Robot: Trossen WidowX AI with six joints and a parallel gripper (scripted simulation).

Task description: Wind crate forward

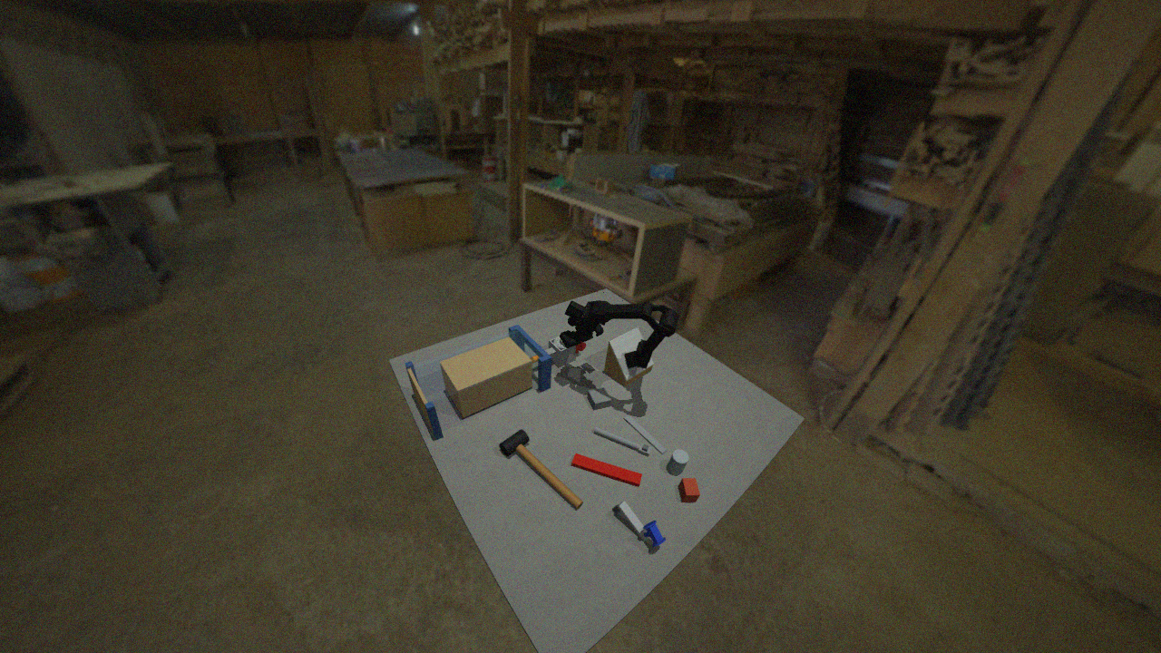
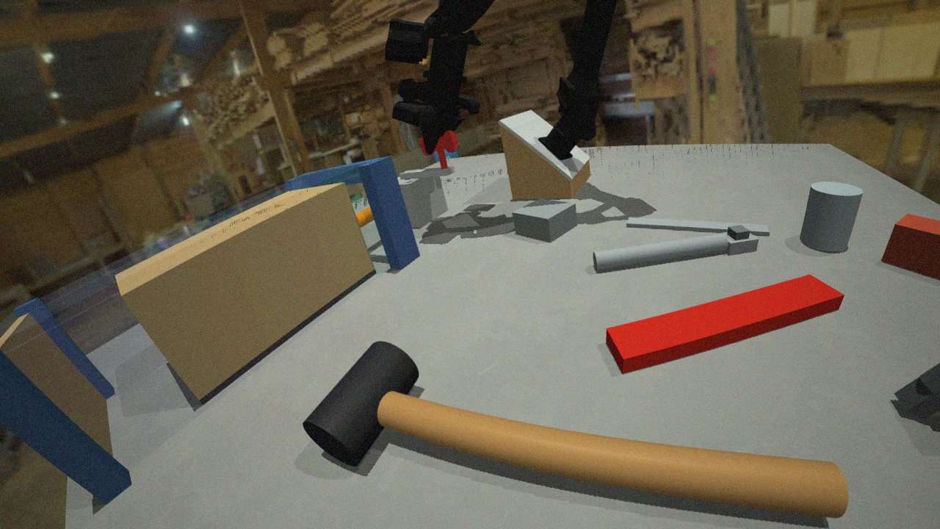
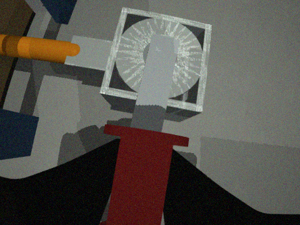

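The winch lies 100 mm below my gripper tip, 90 mm to the right of it and 10 mm behind it. Also, from my gripper tip: grey block 220 mm to the left, 120 mm below, 20 mm ahead; winch handle with red knob 30 mm below, 20 mm to the right; flat grey strip 440 mm to the left, 130 mm below, 40 mm behind.
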